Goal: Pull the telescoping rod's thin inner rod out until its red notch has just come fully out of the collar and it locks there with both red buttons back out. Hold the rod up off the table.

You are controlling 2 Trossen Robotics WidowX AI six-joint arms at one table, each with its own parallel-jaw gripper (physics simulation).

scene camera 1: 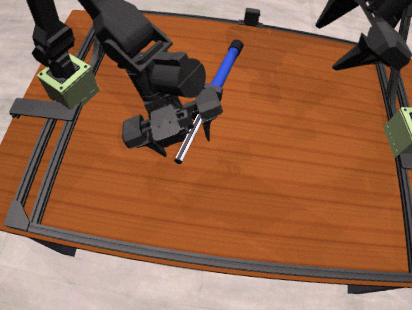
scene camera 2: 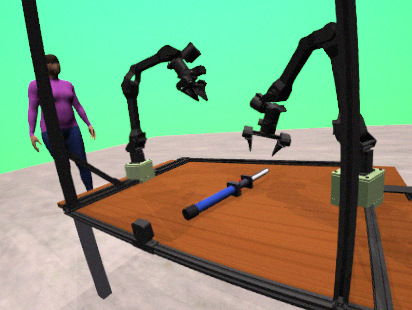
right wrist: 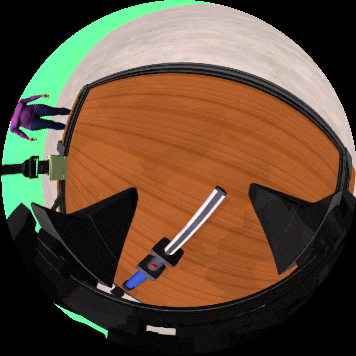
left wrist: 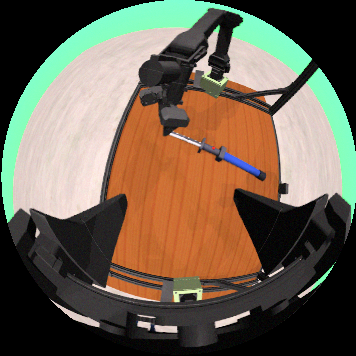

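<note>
The telescoping rod lies on the table. Its blue tube (scene camera 1: 226, 67) (scene camera 2: 215, 198) (left wrist: 242, 165) (right wrist: 136, 280) has a black end cap. The thin silver inner rod (scene camera 1: 187, 144) (scene camera 2: 260, 174) (left wrist: 185, 139) (right wrist: 195, 220) sticks out past two black blocks. A red button (left wrist: 214, 148) (right wrist: 153, 267) shows between or at these blocks; the other button and the red notch cannot be made out. My right gripper (scene camera 1: 186, 147) (scene camera 2: 262, 153) (right wrist: 195, 191) is open and empty above the inner rod, apart from it. My left gripper (scene camera 1: 326, 47) (scene camera 2: 201, 100) (left wrist: 180, 197) is open, empty and high, away from the rod.
A dark metal frame (scene camera 1: 200, 253) runs along the table's edges. A small black block (scene camera 1: 252, 17) (scene camera 2: 142, 230) stands on the frame near the blue tube's capped end. Upright posts (scene camera 2: 345, 150) rise at the table in scene camera 2. A person (scene camera 2: 61, 100) stands beyond the table.
</note>
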